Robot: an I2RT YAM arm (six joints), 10 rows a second.
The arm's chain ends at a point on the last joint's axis. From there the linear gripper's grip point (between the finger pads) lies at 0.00 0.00 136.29 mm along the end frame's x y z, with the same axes.
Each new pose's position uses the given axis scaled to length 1; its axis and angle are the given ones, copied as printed.
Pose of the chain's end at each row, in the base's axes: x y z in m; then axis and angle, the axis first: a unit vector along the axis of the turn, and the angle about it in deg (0 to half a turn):
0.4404 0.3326 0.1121 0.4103 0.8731 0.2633 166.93
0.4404 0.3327 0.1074 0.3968 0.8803 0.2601 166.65
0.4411 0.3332 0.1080 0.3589 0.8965 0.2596 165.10
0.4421 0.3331 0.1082 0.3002 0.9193 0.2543 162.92
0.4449 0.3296 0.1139 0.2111 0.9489 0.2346 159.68
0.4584 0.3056 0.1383 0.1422 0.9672 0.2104 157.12
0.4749 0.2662 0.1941 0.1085 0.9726 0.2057 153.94
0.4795 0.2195 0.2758 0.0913 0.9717 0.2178 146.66
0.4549 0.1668 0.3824 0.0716 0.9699 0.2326 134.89
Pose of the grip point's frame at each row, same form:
0.4964 0.3818 -0.0020 0.4103 0.8731 0.2633 166.93
0.4959 0.3818 -0.0070 0.3968 0.8803 0.2601 166.65
0.4975 0.3830 -0.0056 0.3589 0.8965 0.2596 165.10
0.4993 0.3834 -0.0048 0.3002 0.9193 0.2543 162.92
0.5029 0.3784 0.0006 0.2111 0.9489 0.2346 159.68
0.5175 0.3514 0.0243 0.1422 0.9672 0.2104 157.12
0.5389 0.3115 0.0826 0.1085 0.9726 0.2057 153.94
0.5573 0.2656 0.1738 0.0913 0.9717 0.2178 146.66
0.5524 0.2123 0.2988 0.0716 0.9699 0.2326 134.89

